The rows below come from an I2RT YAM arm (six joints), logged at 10 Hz.
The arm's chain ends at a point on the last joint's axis. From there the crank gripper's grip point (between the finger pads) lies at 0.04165 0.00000 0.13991 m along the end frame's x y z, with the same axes.
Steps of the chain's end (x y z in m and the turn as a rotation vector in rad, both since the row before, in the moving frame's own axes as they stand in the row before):
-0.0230 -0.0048 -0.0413 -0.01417 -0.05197 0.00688
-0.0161 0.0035 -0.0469 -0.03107 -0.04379 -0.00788
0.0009 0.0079 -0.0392 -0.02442 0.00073 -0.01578
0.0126 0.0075 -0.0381 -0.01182 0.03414 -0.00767
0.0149 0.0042 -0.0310 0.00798 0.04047 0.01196
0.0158 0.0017 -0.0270 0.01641 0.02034 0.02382
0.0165 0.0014 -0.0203 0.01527 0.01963 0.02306
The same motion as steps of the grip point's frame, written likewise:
-0.0303 -0.0025 -0.0393 -0.01417 -0.05197 0.00688
-0.0222 0.0076 -0.0453 -0.03107 -0.04379 -0.00788
0.0010 0.0107 -0.0393 -0.02442 0.00073 -0.01578
0.0174 0.0088 -0.0396 -0.01182 0.03414 -0.00767
0.0205 0.0036 -0.0328 0.00798 0.04047 0.01196
0.0187 0.0004 -0.0279 0.01641 0.02034 0.02382
0.0193 0.0003 -0.0212 0.01527 0.01963 0.02306

